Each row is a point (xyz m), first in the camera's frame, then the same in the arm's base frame.
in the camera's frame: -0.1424 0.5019 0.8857
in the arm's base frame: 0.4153 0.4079 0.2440
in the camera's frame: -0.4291 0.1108 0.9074
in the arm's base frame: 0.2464 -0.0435 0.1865
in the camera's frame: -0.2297 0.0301 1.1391
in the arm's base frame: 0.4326 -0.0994 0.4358
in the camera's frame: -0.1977 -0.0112 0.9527
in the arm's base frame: 0.4957 -0.1062 0.2529
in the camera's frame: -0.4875 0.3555 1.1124
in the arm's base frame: 0.1002 0.1486 0.4034
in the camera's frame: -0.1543 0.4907 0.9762
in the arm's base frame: 0.3967 0.3822 0.3304
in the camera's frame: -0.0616 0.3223 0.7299
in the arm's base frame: 0.5594 0.2775 0.0851
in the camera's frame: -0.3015 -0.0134 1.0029
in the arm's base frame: 0.3915 -0.1418 0.2871
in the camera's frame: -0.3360 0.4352 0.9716
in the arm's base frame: 0.2390 0.2826 0.2942
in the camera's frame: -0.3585 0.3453 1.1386
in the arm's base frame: 0.2232 0.1688 0.4468
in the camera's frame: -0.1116 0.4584 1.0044
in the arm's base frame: 0.4432 0.3587 0.3612
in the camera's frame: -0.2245 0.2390 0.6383
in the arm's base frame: 0.4371 0.1675 -0.0367
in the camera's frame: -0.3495 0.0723 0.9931
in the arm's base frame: 0.3232 -0.0710 0.2787
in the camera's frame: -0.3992 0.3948 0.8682
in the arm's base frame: 0.2015 0.2411 0.1794
